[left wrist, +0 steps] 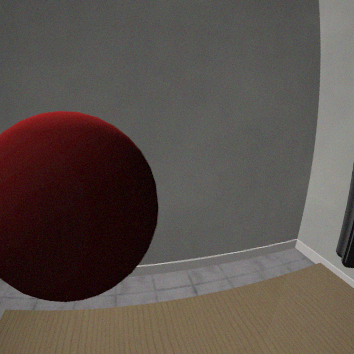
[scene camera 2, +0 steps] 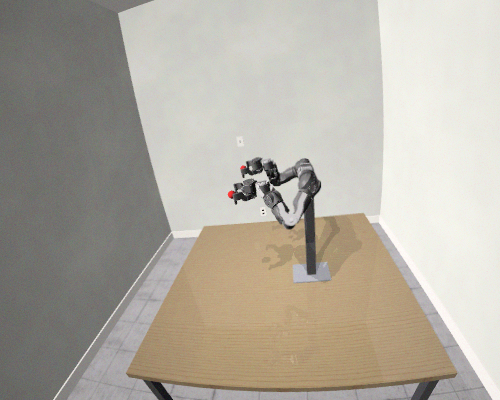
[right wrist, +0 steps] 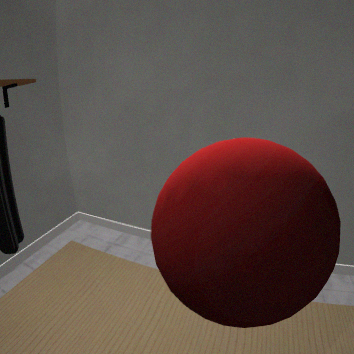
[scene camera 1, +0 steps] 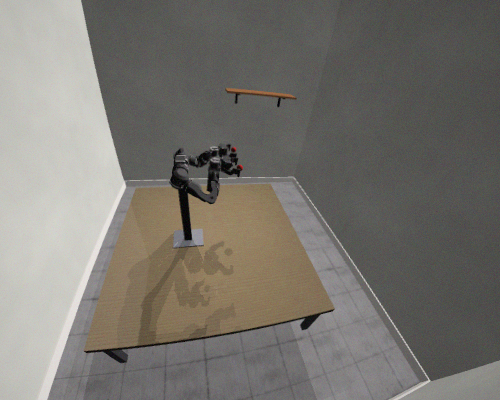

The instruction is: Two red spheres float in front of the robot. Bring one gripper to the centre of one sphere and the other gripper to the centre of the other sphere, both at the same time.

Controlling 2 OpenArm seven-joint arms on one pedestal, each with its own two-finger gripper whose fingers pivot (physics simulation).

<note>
In view: a pedestal [scene camera 2: 309,216].
</note>
